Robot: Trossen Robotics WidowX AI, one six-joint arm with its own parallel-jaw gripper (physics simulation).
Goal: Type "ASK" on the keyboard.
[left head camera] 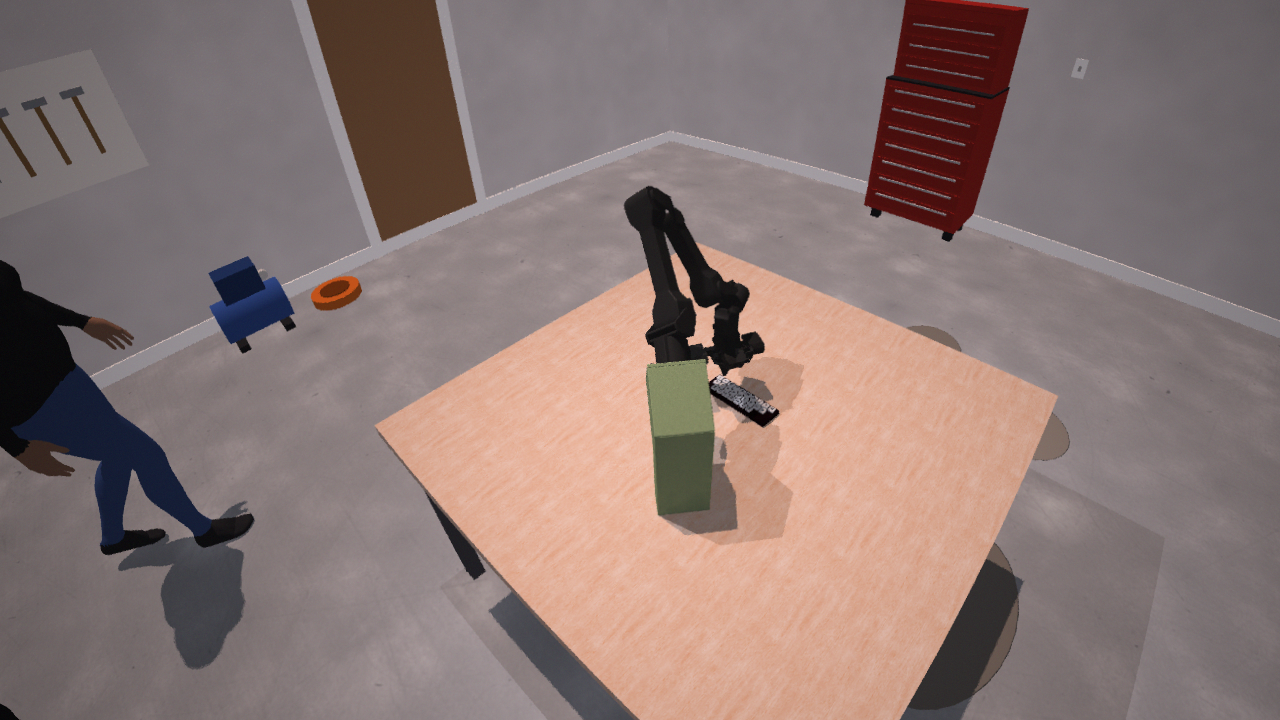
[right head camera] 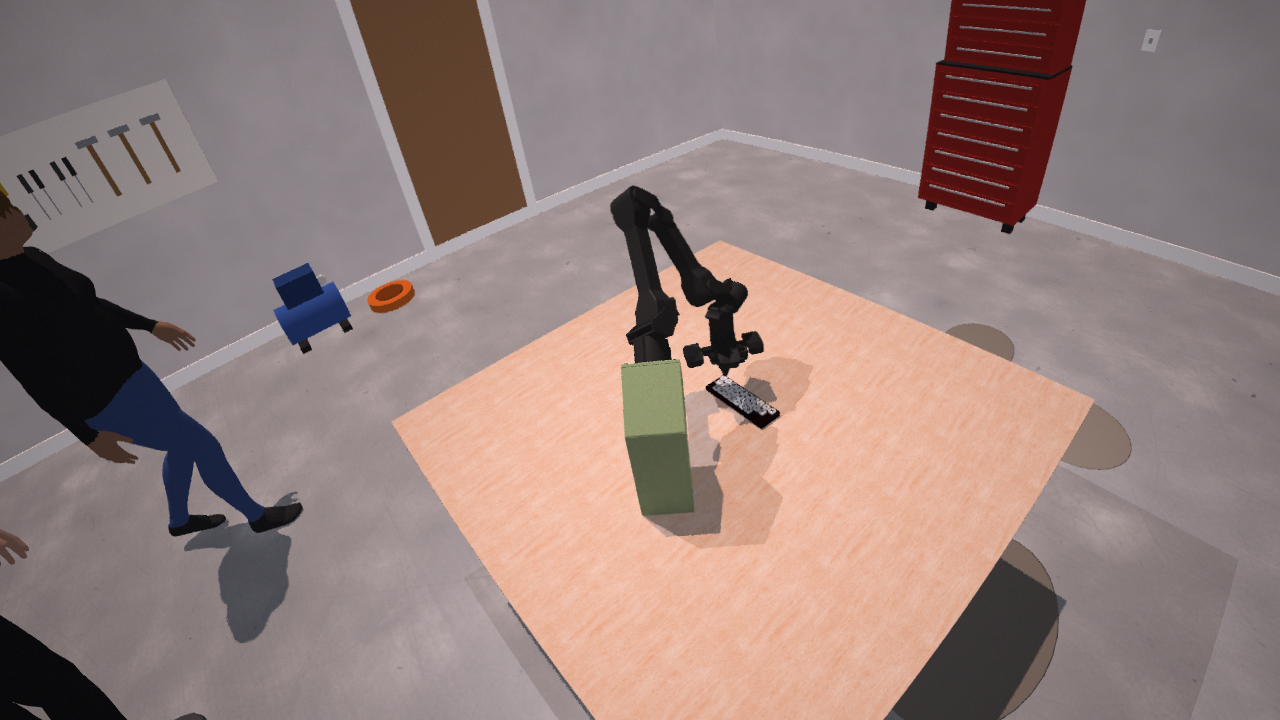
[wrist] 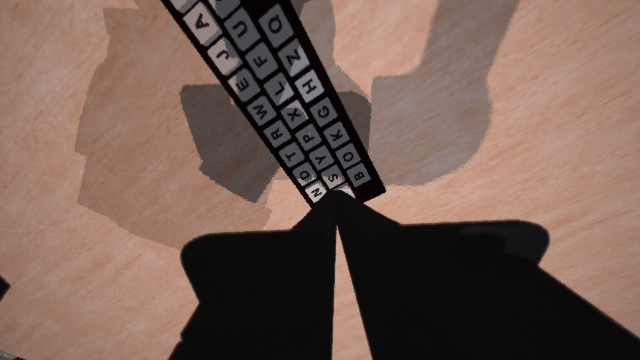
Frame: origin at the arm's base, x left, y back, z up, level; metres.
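Seen in the pictures: gripper, between the fingertips: [left head camera: 724, 374] [right head camera: 724, 375] [wrist: 334, 197]; arm's base, origin of its link: [left head camera: 674, 369] [right head camera: 652, 369].
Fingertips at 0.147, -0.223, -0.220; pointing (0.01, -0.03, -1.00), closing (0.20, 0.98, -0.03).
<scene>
Pixels of each thing's top centre, then the offset from my fingertips to it, as dx, dy, dz. Level surfaces: height alone.
- black keyboard, centre of its top: [wrist: 290, 108] [right head camera: 741, 397] [left head camera: 740, 396] -0.055, -0.017, -0.037
- S key, centre of its top: [wrist: 333, 178] +0.003, +0.001, -0.037
- K key, centre of its top: [wrist: 336, 135] -0.029, +0.011, -0.037
- N key, centre of its top: [wrist: 316, 192] +0.013, -0.016, -0.037
- wooden table, height of its surface: dz -0.055
A black keyboard [left head camera: 744, 400] [right head camera: 742, 402] [wrist: 320, 125] with grey-white letter keys lies on the table. In the wrist view the A key [wrist: 202, 23] is at the upper left, the S key [wrist: 332, 178] is near the end by the fingertips, and the K key [wrist: 336, 134] is in the row on the right. My gripper [left head camera: 725, 371] [right head camera: 725, 372] [wrist: 334, 197] is shut and empty. Its tips are over the keyboard's end beyond the S key, close to the N key [wrist: 315, 192]. They hide part of a key next to S. Whether they touch it I cannot tell.
A tall green box [left head camera: 682, 447] [right head camera: 658, 447] stands on the wooden table [left head camera: 554, 447] [right head camera: 554, 447] beside the keyboard and in front of the arm's base. A person [left head camera: 80, 420] [right head camera: 134, 385] is on the floor at the left. A red tool cabinet [left head camera: 935, 134] [right head camera: 998, 134] stands by the far wall.
</scene>
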